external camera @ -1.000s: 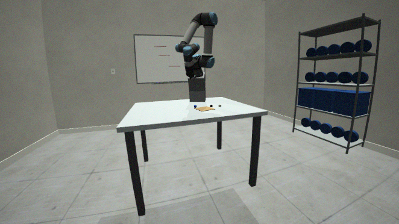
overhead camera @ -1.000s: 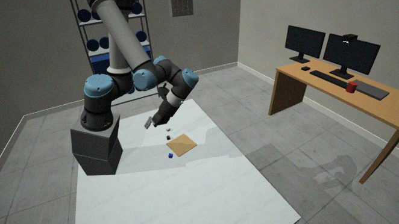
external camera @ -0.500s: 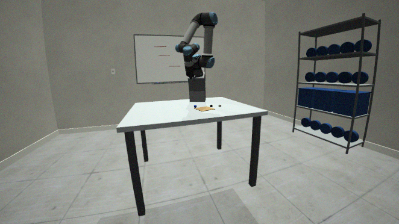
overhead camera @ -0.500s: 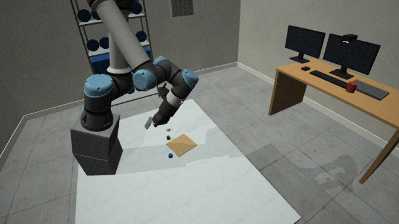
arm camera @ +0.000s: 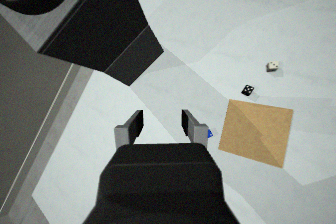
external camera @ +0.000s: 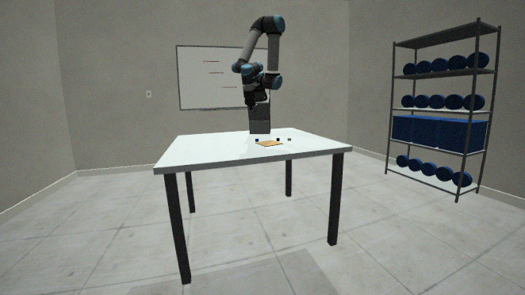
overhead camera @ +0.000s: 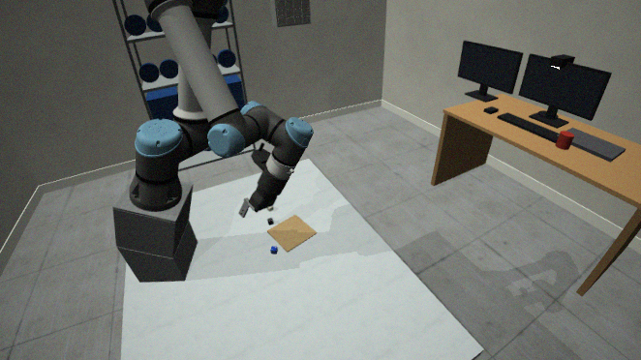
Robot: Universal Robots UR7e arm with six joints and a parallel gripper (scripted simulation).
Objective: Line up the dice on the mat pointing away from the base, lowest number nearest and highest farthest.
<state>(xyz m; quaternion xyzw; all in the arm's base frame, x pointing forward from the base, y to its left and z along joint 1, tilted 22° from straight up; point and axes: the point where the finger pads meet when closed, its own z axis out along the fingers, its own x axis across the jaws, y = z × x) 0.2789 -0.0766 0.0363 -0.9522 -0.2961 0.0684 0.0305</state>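
Right now the blue die is 23 cm below my hand, 5 cm ahead of it and 1 cm to the left of it. Round my hand: tan mat (23 cm below, 13 cm ahead, 9 cm to the left); then black die (23 cm below, 17 cm to the left, 6 cm ahead); then white die (25 cm to the left, 23 cm below, 8 cm ahead).
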